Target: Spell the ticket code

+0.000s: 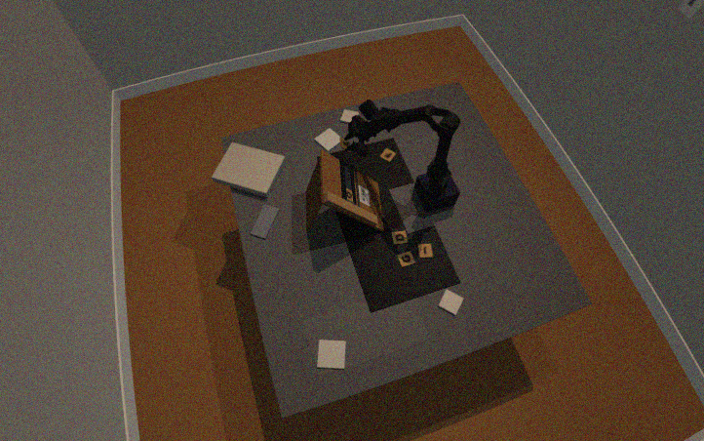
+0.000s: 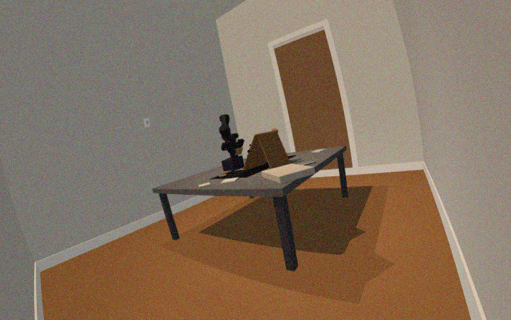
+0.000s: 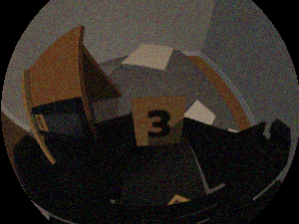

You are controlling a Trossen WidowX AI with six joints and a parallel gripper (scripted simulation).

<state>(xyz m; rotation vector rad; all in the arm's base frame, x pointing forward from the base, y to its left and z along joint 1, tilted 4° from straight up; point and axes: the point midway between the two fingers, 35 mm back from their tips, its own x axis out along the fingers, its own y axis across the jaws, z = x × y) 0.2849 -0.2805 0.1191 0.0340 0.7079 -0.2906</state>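
Right now the white ticket is 220 mm to the left of my gripper tip and 80 mm below it. Also, from my gripper tip: black mat: 290 mm to the left, 170 mm below, 110 mm behind; letter tile: 210 mm behind, 170 mm below; flat white box: 420 mm ahead, 150 mm below, 130 mm to the right.
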